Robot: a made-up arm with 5 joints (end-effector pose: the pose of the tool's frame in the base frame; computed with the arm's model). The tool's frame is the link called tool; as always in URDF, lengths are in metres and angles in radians.
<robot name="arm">
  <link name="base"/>
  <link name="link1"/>
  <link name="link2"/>
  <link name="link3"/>
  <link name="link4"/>
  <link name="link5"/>
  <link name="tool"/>
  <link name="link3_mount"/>
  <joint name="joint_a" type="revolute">
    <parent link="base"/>
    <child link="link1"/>
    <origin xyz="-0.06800 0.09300 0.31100"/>
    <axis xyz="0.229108 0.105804 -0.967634"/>
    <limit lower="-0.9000" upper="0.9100"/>
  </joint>
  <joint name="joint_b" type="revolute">
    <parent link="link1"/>
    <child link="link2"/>
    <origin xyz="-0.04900 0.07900 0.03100"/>
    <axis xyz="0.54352 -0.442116 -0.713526"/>
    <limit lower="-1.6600" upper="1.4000"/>
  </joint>
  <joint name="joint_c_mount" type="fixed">
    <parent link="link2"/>
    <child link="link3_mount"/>
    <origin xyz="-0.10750 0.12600 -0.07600"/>
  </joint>
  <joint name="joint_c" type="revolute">
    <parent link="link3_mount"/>
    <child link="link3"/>
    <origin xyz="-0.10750 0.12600 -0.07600"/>
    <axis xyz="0 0 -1"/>
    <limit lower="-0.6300" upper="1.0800"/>
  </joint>
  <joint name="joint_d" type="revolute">
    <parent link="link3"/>
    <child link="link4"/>
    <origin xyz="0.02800 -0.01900 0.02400"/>
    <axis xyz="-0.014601 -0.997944 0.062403"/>
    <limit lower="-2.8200" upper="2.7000"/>
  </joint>
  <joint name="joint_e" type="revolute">
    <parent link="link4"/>
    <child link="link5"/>
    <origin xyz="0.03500 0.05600 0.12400"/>
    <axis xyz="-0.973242 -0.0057 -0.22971"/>
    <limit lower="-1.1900" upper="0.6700"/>
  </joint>
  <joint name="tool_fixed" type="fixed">
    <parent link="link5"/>
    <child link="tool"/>
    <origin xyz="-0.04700 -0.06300 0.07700" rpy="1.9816 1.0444 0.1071"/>
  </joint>
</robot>
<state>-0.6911 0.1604 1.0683 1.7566 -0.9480</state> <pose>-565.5 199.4 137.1 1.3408 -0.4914 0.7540</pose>
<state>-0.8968 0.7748 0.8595 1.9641 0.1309</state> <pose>-562.9 407.2 120.0 2.4503 -0.8052 -0.9728</pose>
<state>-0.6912 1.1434 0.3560 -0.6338 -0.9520</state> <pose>-277.9 301.6 340.1 -2.5593 -0.1063 0.9703</pose>
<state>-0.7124 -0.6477 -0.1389 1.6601 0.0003</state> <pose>-465.8 -201.4 268.6 1.4727 -0.0513 1.5410</pose>
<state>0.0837 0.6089 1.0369 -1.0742 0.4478</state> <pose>-158.5 287.4 346.2 -1.4456 0.8137 1.6988</pose>
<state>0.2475 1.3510 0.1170 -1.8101 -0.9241</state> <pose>99.9 316.9 363.7 -1.6514 -0.4590 0.6988</pose>
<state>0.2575 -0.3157 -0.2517 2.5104 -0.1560</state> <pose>-414.8 336.2 102.6 1.0671 -1.0972 1.1478</pose>
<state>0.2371 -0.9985 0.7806 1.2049 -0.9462</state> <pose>-506.2 229.9 395.5 1.8318 0.4668 0.7545</pose>
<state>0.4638 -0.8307 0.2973 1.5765 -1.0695</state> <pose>-440.8 308.6 358.3 1.8986 0.1362 1.1247</pose>
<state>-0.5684 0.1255 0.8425 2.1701 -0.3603</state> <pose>-560.4 239.1 56.1 1.0341 -0.9898 0.6570</pose>
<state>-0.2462 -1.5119 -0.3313 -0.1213 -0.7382</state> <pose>-367.3 91.9 406.7 -1.8266 0.6712 -2.4725</pose>
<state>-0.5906 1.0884 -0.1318 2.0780 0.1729</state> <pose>-371.6 523.9 152.0 -3.0217 -1.0069 -1.3505</pose>
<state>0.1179 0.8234 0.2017 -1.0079 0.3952</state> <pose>-3.3 329.0 454.0 -1.9956 1.1266 1.7224</pose>
